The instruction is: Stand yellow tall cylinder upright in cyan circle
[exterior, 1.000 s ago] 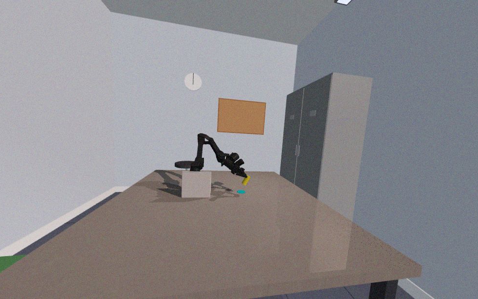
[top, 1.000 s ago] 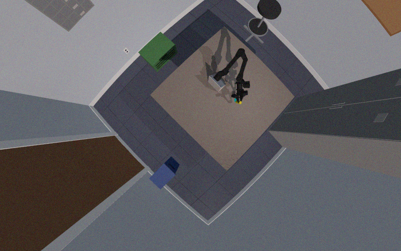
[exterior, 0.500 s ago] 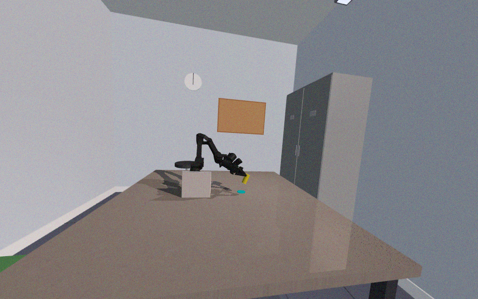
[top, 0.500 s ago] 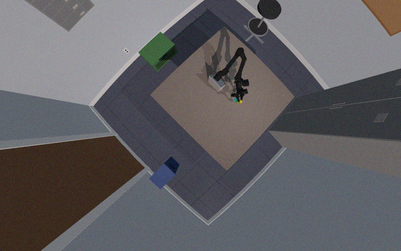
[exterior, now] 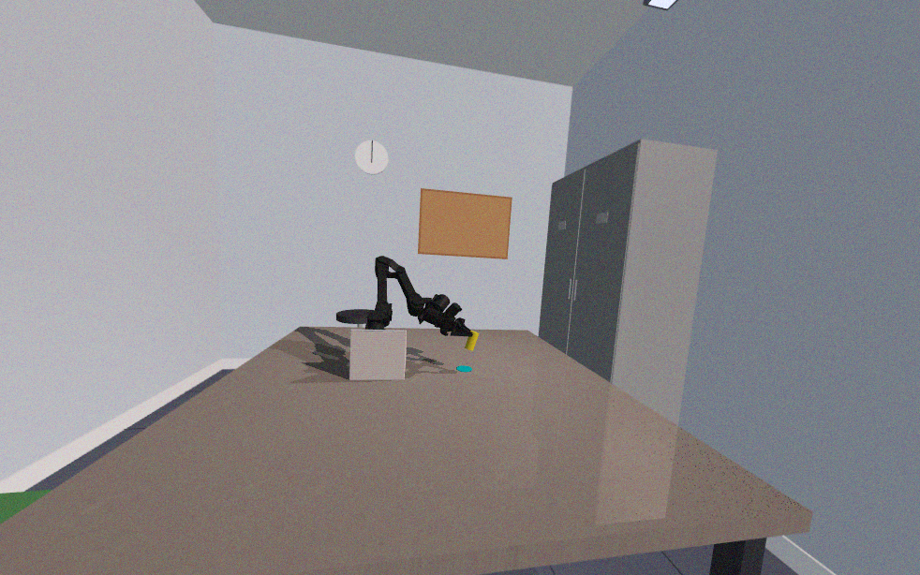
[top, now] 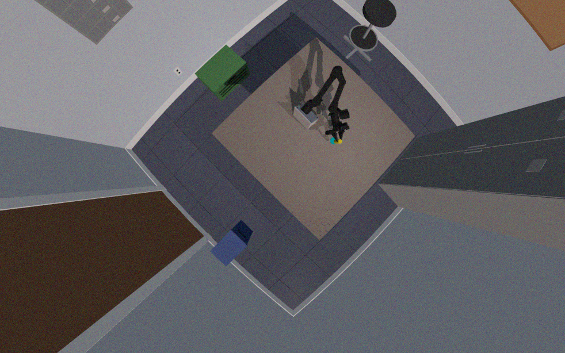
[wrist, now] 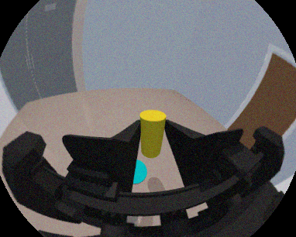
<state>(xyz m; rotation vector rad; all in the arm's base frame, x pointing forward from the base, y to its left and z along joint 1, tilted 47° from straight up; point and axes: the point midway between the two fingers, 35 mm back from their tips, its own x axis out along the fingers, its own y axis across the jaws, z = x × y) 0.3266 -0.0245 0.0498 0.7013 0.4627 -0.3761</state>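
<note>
Right now my gripper tip is 140 mm above the cyan circle, 20 mm to the right of it and 20 mm past it. From my gripper tip the other things lie so: yellow tall cylinder 20 mm below, 10 mm behind.
</note>
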